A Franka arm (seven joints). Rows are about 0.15 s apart.
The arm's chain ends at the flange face. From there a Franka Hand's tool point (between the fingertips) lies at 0.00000 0.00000 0.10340 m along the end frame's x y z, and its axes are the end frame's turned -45 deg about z.
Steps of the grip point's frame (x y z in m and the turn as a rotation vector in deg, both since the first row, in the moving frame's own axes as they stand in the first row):
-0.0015 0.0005 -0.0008 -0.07 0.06 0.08
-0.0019 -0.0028 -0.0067 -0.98 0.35 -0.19
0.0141 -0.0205 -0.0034 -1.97 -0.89 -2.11
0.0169 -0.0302 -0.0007 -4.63 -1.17 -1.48
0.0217 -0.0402 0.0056 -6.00 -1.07 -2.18
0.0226 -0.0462 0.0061 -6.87 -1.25 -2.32
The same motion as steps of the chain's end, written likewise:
-0.0009 0.0014 -0.0008 -0.01 0.09 0.08
-0.0050 -0.0014 -0.0067 -0.45 0.94 -0.19
-0.0060 -0.0281 -0.0033 -2.02 0.76 -2.11
-0.0139 -0.0406 -0.0003 -4.10 2.45 -1.48
-0.0195 -0.0527 0.0062 -5.00 3.49 -2.18
-0.0240 -0.0588 0.0069 -5.74 3.97 -2.32

